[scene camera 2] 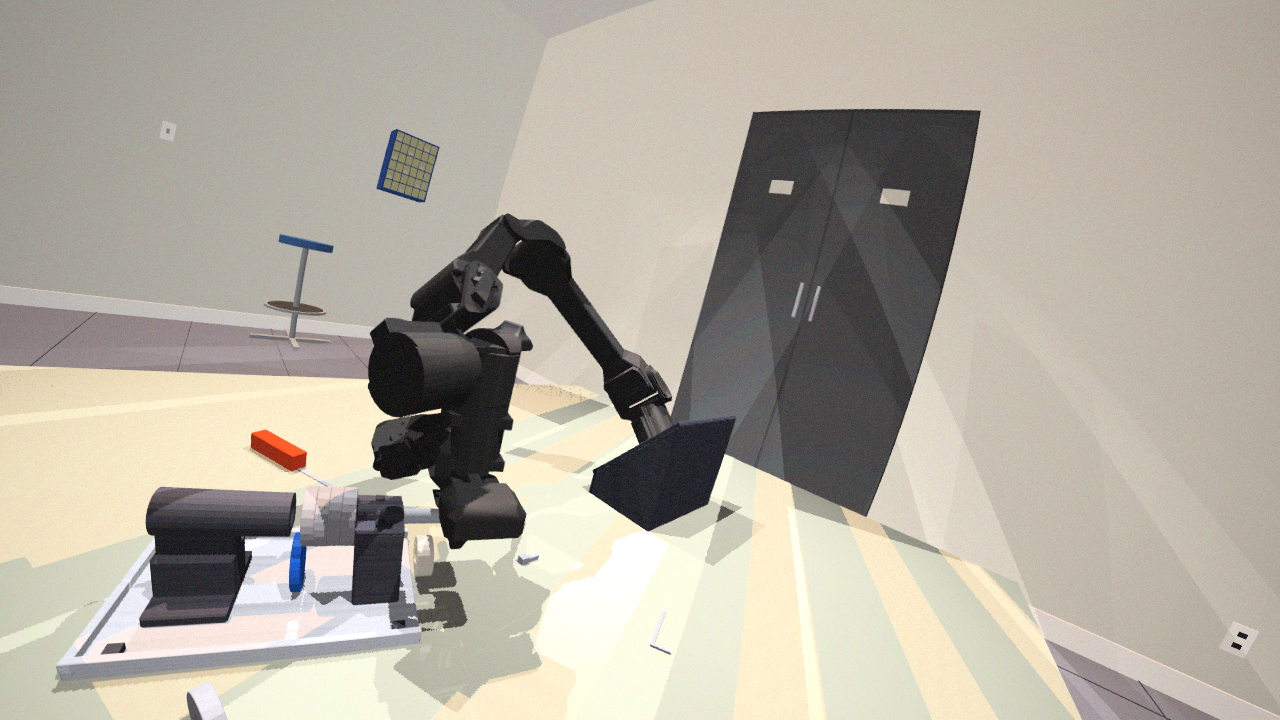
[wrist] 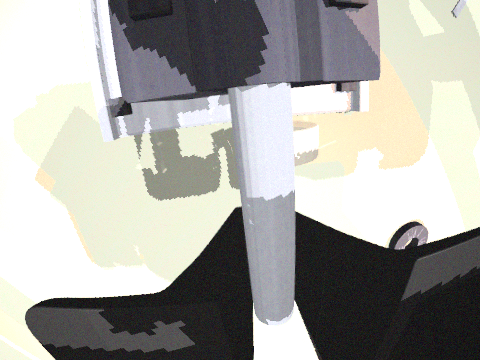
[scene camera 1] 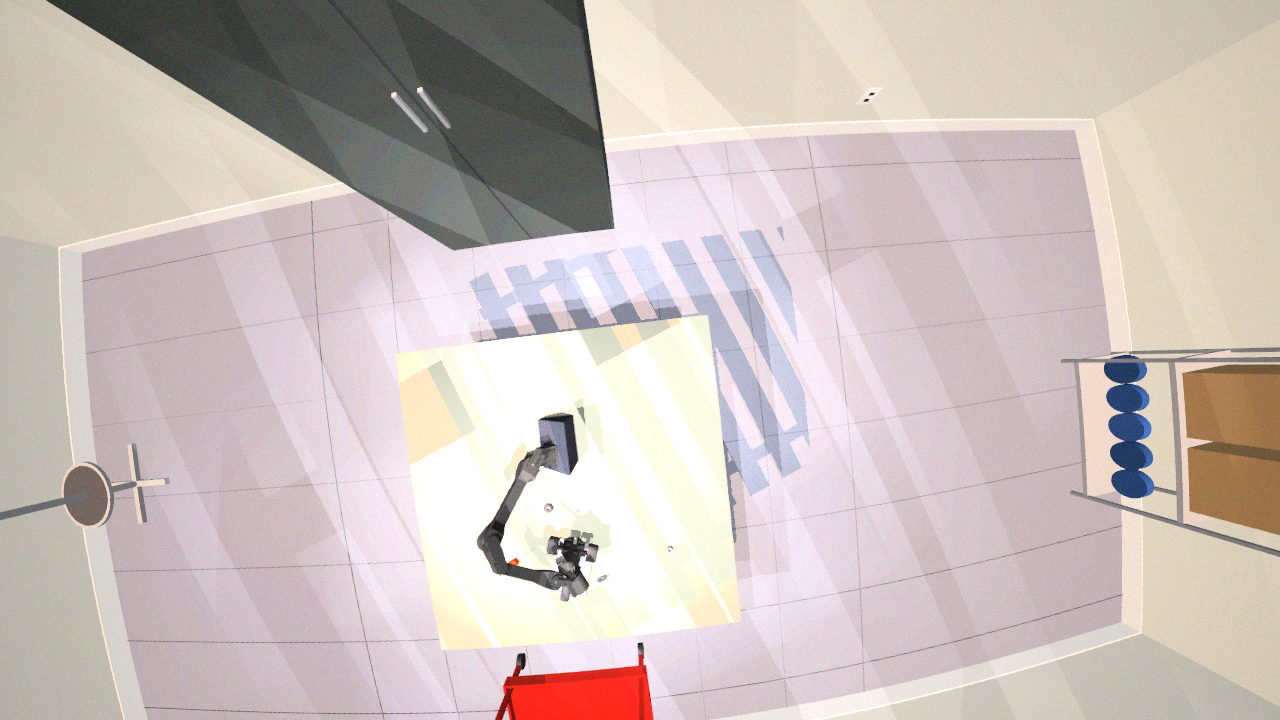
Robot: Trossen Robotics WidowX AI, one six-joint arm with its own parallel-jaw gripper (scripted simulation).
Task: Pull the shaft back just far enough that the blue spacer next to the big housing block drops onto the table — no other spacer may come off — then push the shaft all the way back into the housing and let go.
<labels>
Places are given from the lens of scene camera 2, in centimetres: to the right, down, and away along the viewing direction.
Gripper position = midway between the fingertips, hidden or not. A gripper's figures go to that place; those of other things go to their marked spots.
my gripper (scene camera 2: pixel 453 544): -18, 18, 37
blue spacer (scene camera 2: pixel 298 553): -28, 16, 28
housing block (scene camera 2: pixel 212 588): -34, 18, 24
</labels>
